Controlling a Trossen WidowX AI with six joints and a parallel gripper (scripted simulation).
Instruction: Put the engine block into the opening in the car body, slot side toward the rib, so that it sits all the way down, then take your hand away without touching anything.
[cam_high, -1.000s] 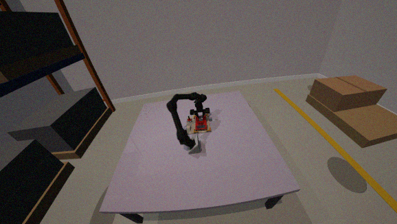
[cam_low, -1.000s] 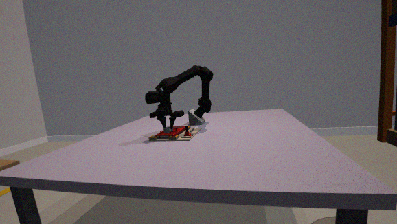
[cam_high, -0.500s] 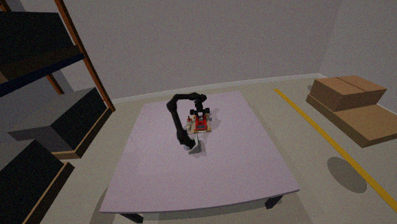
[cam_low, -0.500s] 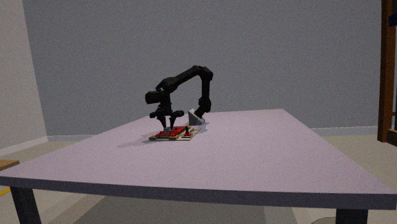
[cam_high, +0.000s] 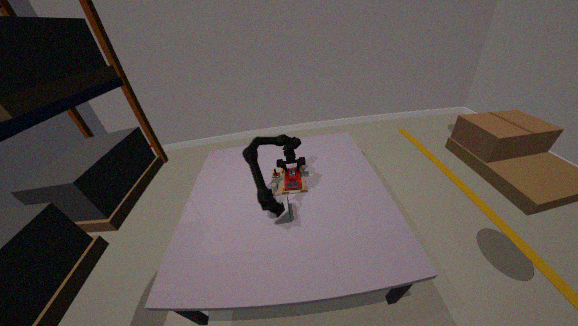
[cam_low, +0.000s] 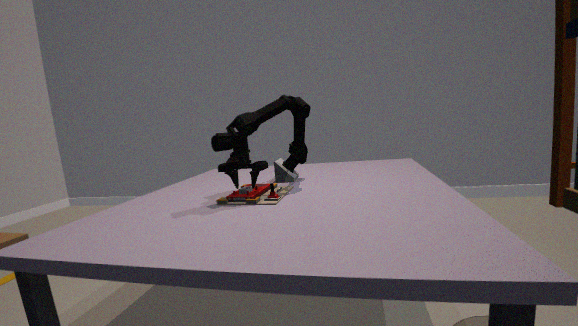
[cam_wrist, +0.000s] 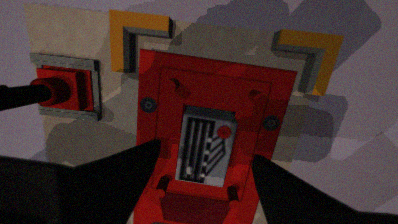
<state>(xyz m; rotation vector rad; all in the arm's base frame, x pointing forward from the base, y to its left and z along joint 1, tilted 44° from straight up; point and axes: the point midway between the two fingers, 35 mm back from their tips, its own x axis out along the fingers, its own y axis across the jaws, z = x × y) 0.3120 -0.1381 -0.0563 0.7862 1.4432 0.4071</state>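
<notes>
The grey engine block is 10 mm to the left of my gripper tip and 10 mm below it. From my gripper tip the other things lie so: beige base plate: 30 mm behind, 30 mm to the left, 30 mm below.
</notes>
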